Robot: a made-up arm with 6 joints.
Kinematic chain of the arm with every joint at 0, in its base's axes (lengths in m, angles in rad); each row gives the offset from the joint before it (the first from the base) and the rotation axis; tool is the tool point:
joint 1: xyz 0 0 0.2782 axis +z
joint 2: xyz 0 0 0 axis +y
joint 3: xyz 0 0 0.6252 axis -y
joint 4: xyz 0 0 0 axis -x
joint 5: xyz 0.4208 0 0 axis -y
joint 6: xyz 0 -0.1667 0 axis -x
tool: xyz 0 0 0
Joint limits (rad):
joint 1: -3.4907..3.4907
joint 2: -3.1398..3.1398
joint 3: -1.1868..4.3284
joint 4: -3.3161..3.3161
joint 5: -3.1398..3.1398
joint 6: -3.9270..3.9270
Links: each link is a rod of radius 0.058 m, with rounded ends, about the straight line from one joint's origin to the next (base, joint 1, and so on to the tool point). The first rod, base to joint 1, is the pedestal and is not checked.
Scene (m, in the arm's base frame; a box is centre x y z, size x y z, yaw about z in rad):
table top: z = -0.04
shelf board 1: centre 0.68 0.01 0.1 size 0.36 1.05 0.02 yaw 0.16
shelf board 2: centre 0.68 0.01 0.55 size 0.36 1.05 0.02 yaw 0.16
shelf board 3: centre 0.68 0.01 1 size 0.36 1.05 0.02 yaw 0.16
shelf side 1: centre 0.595 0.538 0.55 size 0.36 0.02 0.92 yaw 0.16
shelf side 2: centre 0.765 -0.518 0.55 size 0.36 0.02 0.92 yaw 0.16
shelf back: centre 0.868 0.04 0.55 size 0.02 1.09 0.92 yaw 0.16
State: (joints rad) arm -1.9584 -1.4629 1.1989 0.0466 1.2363 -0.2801
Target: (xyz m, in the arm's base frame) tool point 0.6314 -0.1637 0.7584
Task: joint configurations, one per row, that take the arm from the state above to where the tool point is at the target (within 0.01 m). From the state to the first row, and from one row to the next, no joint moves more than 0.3 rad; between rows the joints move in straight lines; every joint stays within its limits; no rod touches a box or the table.
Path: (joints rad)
1: -1.6655 -1.2249 0.9746 -0.0662 1.2363 -0.2801
2: -1.3727 -0.9869 0.7503 -0.1789 1.2363 -0.2801
3: -1.0798 -0.7489 0.5260 -0.2917 1.2363 -0.2801
4: -0.7870 -0.5109 0.3017 -0.4045 1.2363 -0.2801
5: -0.4941 -0.2729 0.0774 -0.5172 1.2363 -0.2801
6: -0.2012 -0.0349 -0.1469 -0.6300 1.2363 -0.2801
7: -0.1157 0.1625 0.0804 -0.5759 1.2363 -0.2801
8: -0.0303 0.3599 0.3076 -0.5217 1.2363 -0.2801

